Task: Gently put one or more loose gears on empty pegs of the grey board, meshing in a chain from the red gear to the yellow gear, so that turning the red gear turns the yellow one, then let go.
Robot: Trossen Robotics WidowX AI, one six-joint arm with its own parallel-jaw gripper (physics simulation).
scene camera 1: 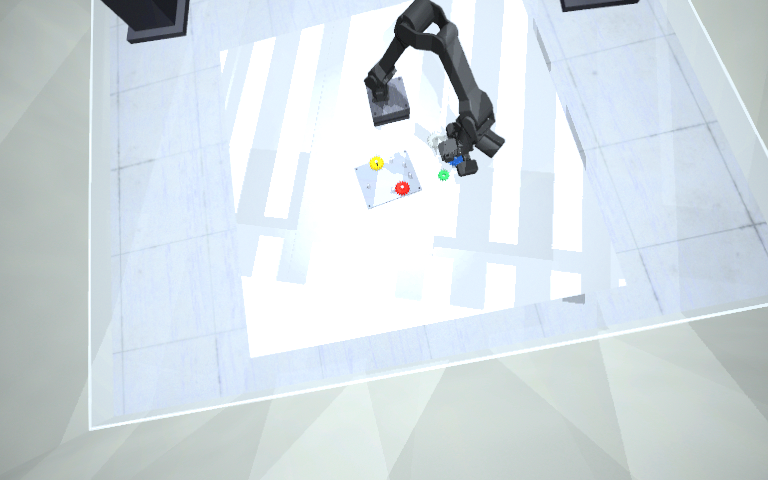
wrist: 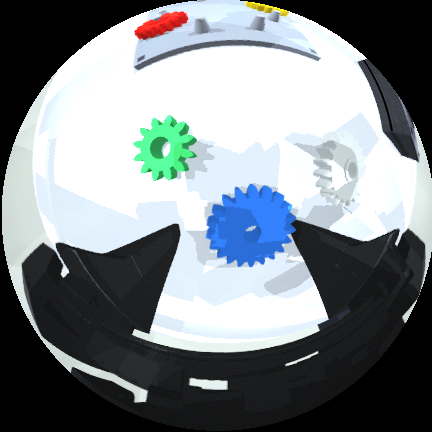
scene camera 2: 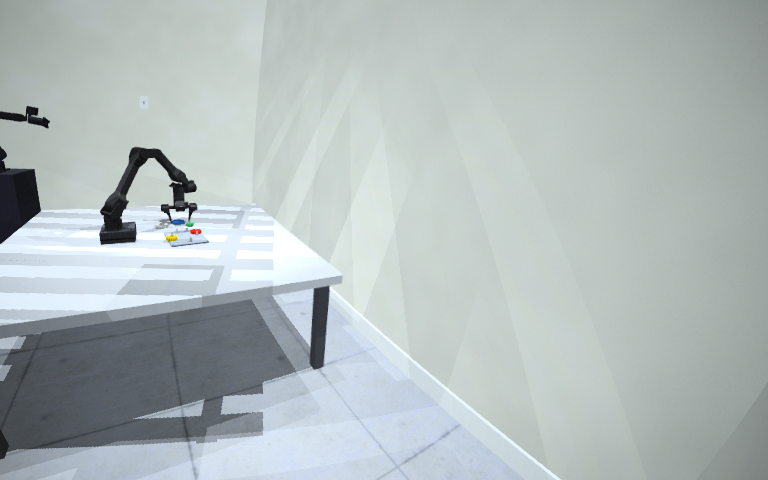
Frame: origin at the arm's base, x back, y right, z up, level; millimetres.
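Where they show: gripper, fingertip midpoint: (scene camera 1: 456, 160) (wrist: 236, 227) (scene camera 2: 180, 222); arm's base, origin of the base link: (scene camera 1: 380, 93) (scene camera 2: 113, 228).
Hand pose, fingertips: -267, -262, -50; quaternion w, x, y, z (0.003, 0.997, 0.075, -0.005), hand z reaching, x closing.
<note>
Things, the pixels of their centre, and the offset from my fingertips, as dx, dy, dz. Level surfaces: height alone.
- grey board, body centre: (scene camera 1: 386, 176) (scene camera 2: 184, 235) -42, +259, +9
- red gear, body centre: (scene camera 1: 402, 188) (scene camera 2: 196, 231) -93, +205, +10
- yellow gear, body centre: (scene camera 1: 376, 163) (scene camera 2: 171, 237) +14, +294, +10
- blue gear, body centre: (wrist: 250, 228) (scene camera 1: 455, 157) (scene camera 2: 178, 222) +10, +1, +2
- smaller green gear, body centre: (wrist: 165, 148) (scene camera 1: 443, 175) (scene camera 2: 189, 224) -54, +52, +2
- white gear, body centre: (wrist: 344, 168) (scene camera 1: 436, 140) (scene camera 2: 162, 225) +86, +64, +2
- white table, its level: dz -6
The grey board (scene camera 1: 382, 195) (wrist: 172, 49) holds the red gear (scene camera 1: 398, 189) (scene camera 2: 195, 231) (wrist: 162, 25) and the yellow gear (scene camera 1: 373, 164) (scene camera 2: 171, 238) (wrist: 266, 8). Bare pegs (wrist: 201, 26) stand on it. A blue gear (scene camera 1: 455, 161) (scene camera 2: 178, 221) (wrist: 265, 215), a smaller green gear (scene camera 1: 447, 176) (scene camera 2: 189, 224) (wrist: 176, 145) and a white gear (scene camera 1: 433, 137) (scene camera 2: 162, 225) (wrist: 338, 172) are off the board. My gripper (scene camera 2: 180, 219) (wrist: 236, 227) is open and points down over the blue gear, which shows between the fingertips, close to the right one in the wrist view. The arm partly hides the blue gear in scene camera 1.
The arm's base (scene camera 1: 390, 107) (scene camera 2: 117, 233) (wrist: 389, 110) stands behind the board. The white table (scene camera 2: 294, 266) ends at a front edge in scene camera 2. A dark stand (scene camera 2: 19, 195) with another arm (scene camera 2: 38, 120) is at the left of that view.
</note>
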